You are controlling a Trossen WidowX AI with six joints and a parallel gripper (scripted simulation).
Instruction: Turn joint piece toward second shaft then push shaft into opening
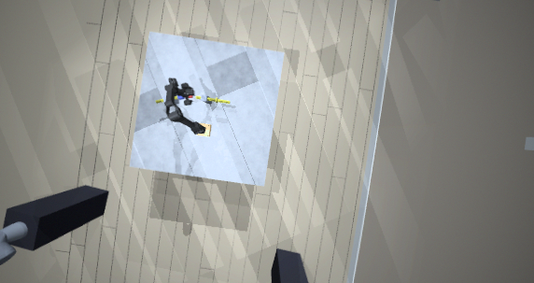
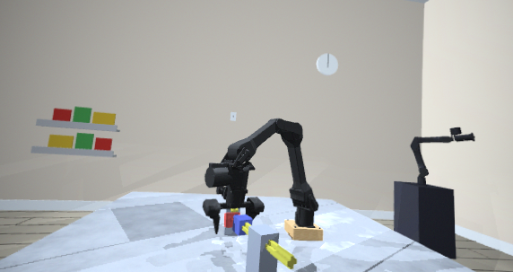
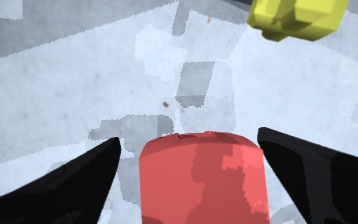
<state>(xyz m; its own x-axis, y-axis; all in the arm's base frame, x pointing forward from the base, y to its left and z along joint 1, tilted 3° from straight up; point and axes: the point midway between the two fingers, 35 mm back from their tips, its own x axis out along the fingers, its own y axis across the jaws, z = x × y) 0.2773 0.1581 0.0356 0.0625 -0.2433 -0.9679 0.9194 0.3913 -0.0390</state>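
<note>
The red joint piece is 1 cm to the left of my gripper tip and 4 cm above it.
</note>
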